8 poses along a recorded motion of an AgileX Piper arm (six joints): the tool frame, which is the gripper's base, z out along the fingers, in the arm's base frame.
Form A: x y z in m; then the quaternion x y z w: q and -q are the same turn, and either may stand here.
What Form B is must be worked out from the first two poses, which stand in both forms.
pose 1, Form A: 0.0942, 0.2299, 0.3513, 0.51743, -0.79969, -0.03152, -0.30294
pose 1, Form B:
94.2, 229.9, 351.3
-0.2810, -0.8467, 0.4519
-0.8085, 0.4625, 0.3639
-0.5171, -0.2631, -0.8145

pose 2, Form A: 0.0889, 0.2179, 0.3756, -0.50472, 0.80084, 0.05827, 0.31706
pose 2, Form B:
88.9, 217.9, 375.6
-0.2895, -0.8453, 0.4490
-0.7714, 0.4837, 0.4134
-0.5666, -0.2267, -0.7922

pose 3, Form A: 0.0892, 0.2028, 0.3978, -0.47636, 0.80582, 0.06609, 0.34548
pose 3, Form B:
89.2, 202.8, 397.8
-0.3074, -0.8134, 0.4938
-0.7221, 0.5374, 0.4357
-0.6198, -0.2226, -0.7525

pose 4, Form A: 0.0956, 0.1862, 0.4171, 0.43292, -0.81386, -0.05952, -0.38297
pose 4, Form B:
95.6, 186.2, 417.1
-0.3318, -0.7503, 0.5718
-0.6591, 0.6181, 0.4285
-0.6749, -0.2347, -0.6996

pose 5, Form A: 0.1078, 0.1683, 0.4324, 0.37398, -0.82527, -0.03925, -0.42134
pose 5, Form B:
107.8, 168.3, 432.4
-0.3652, -0.6503, 0.6661
-0.5842, 0.7172, 0.3799
-0.7248, -0.2504, -0.6419

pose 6, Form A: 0.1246, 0.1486, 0.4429, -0.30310, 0.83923, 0.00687, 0.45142
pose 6, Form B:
124.6, 148.6, 442.9
-0.4087, -0.5149, 0.7535
-0.5025, 0.8162, 0.2852
-0.7619, -0.2621, -0.5923

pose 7, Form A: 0.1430, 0.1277, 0.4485, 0.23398, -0.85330, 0.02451, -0.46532
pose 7, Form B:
143.0, 127.7, 448.5
-0.4575, -0.3765, 0.8056
-0.4221, 0.8893, 0.1759
-0.7827, -0.2596, -0.5657

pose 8, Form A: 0.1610, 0.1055, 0.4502, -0.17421, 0.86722, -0.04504, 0.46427
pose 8, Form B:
161.0, 105.5, 450.2
-0.5082, -0.2603, 0.8209
-0.3440, 0.9352, 0.0836
-0.7896, -0.2399, -0.5648

